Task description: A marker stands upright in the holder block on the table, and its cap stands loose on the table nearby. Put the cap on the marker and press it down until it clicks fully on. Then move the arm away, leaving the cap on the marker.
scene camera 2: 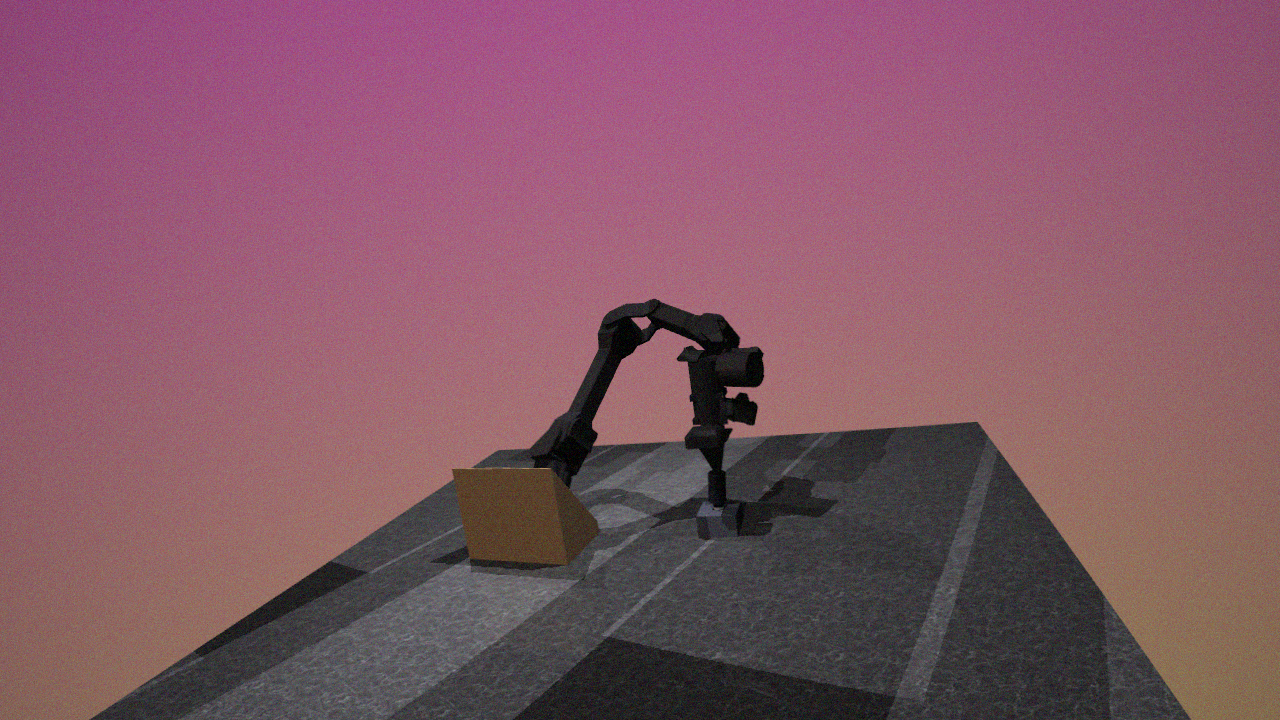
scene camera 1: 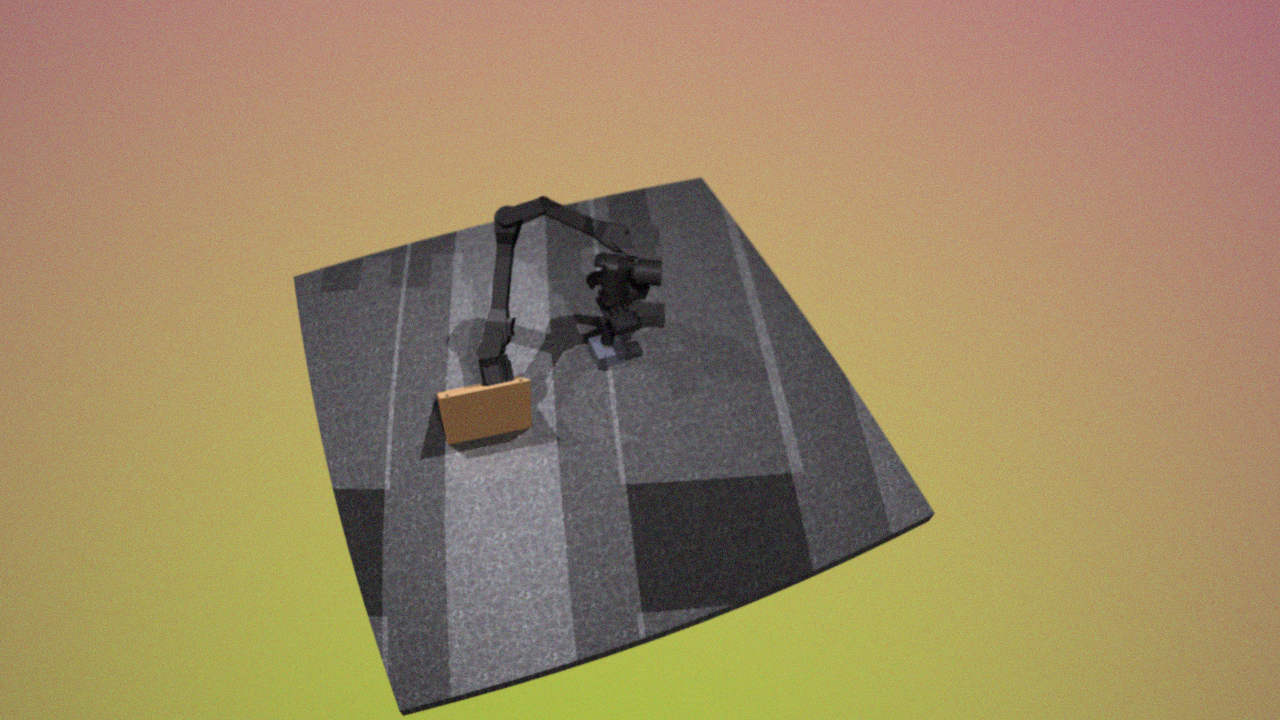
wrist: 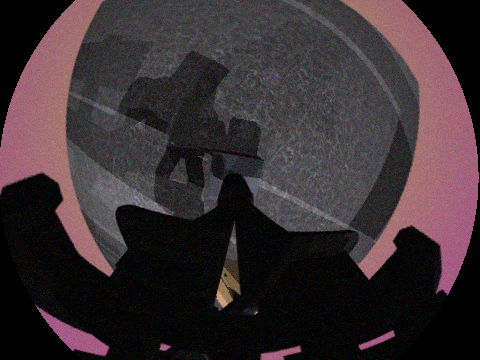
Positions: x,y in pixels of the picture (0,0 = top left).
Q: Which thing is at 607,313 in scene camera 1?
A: My gripper.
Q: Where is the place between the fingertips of my gripper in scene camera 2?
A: At 718,472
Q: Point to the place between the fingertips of my gripper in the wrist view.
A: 236,199
